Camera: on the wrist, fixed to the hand. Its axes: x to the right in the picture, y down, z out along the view.
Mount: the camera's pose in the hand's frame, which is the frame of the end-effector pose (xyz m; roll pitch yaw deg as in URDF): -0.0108 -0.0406 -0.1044 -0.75 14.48 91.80
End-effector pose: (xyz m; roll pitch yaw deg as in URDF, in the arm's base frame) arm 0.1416 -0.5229 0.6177 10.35 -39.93 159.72
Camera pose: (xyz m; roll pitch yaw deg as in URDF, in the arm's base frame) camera 0.0905 -0.4814 0.5264 -41.12 4.29 -111.60
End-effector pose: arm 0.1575 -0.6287 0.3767 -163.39 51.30 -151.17
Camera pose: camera 0.0915 -0.6754 0.4549 127.47 -0.03 116.08
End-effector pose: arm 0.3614 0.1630 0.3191 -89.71 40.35 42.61
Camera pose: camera 0.4453 0.0980 0.3566 104.40 45.96 -116.74
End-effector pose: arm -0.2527 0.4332 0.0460 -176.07 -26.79 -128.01
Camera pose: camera -0.1908 0.4582 0.1366 -153.77 -8.61 135.62
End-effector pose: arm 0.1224 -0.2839 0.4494 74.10 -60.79 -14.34
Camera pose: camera 0.1966 -0.2107 0.4070 -75.62 -23.22 132.28
